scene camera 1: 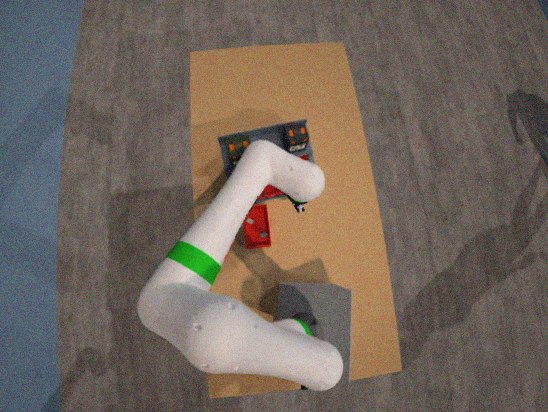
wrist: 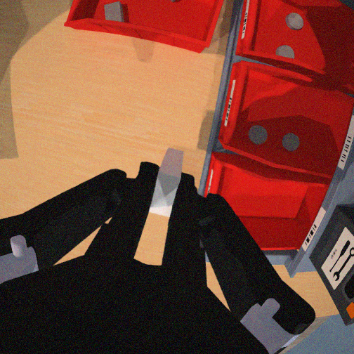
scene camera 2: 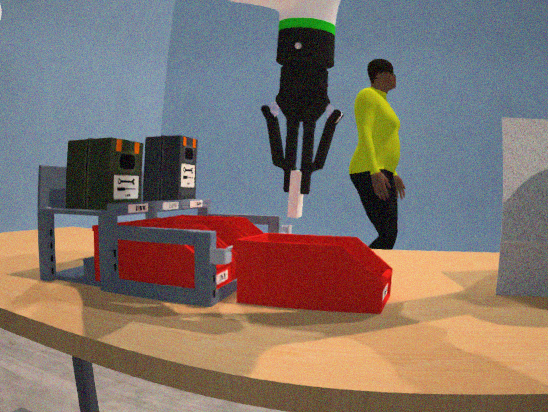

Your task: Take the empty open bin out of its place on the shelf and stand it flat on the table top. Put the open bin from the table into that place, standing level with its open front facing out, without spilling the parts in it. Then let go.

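Seen in the pictures: gripper, between the fingertips: [scene camera 2: 294,216]; arm's base, origin of its link: [scene camera 1: 305,333].
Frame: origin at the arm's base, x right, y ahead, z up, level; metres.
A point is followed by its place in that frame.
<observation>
The empty open red bin [wrist: 270,195] sits in the shelf's end place, beside a bin with two round grey parts [wrist: 300,112]; in scene camera 1 the arm largely hides it. The shelf [scene camera 1: 267,134] @(x -0.140, y 0.795, z -0.060 m) [scene camera 2: 107,250] @(x -0.315, y 0.627, z -0.109 m) [wrist: 216,120] is grey-blue. The open red bin on the table [scene camera 1: 258,225] @(x -0.176, y 0.414, z -0.160 m) [scene camera 2: 310,275] @(x -0.232, y 0.394, z -0.123 m) [wrist: 170,25] stands flat before the other end of the shelf, with grey parts in it. My gripper [scene camera 1: 300,207] @(x -0.026, y 0.505, z -0.072 m) [scene camera 2: 295,200] @(x -0.026, y 0.505, z -0.072 m) [wrist: 171,164] is shut with nothing between its fingers. It points down, above the table just in front of the empty bin's place.
Dark boxes [scene camera 1: 297,137] [scene camera 2: 110,172] [wrist: 340,260] stand on the shelf's upper level. Another red bin with grey parts [wrist: 320,30] sits at the shelf's far end. A grey block [scene camera 1: 330,310] @(x 0.077, y 0.092, z 0.065 m) [scene camera 2: 525,215] @(x -0.057, y 0.134, z -0.055 m) stands near the arm's base. A person in yellow [scene camera 2: 377,130] is behind the table.
</observation>
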